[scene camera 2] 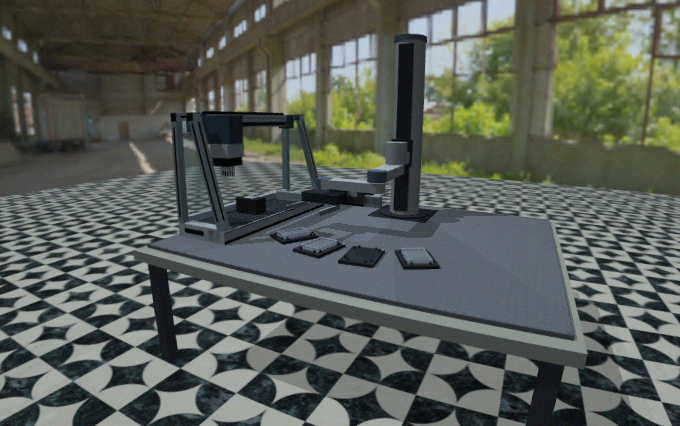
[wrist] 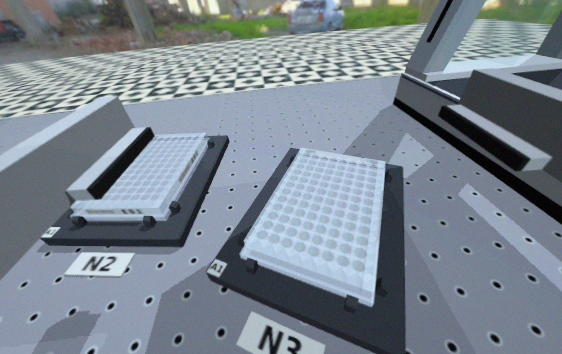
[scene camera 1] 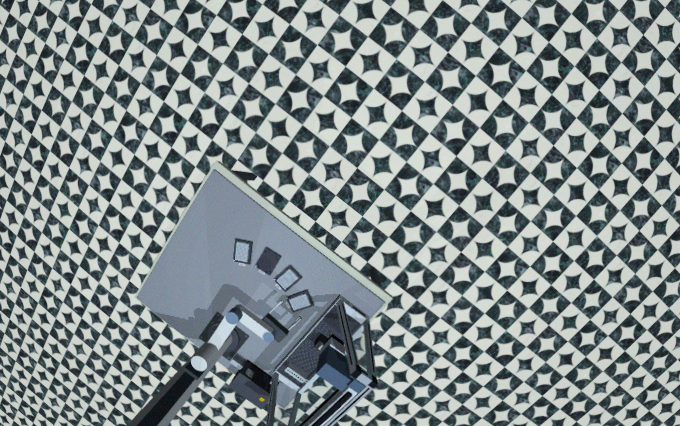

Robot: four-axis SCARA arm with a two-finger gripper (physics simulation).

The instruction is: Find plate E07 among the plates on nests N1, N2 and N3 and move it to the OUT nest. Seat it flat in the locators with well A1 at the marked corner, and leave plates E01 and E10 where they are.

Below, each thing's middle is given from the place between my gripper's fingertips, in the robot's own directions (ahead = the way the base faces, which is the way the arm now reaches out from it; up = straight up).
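Labels:
The OUT nest (scene camera 2: pixel 358 256): 100 mm below my hand, 310 mm to the left of it and 100 mm ahead of it.

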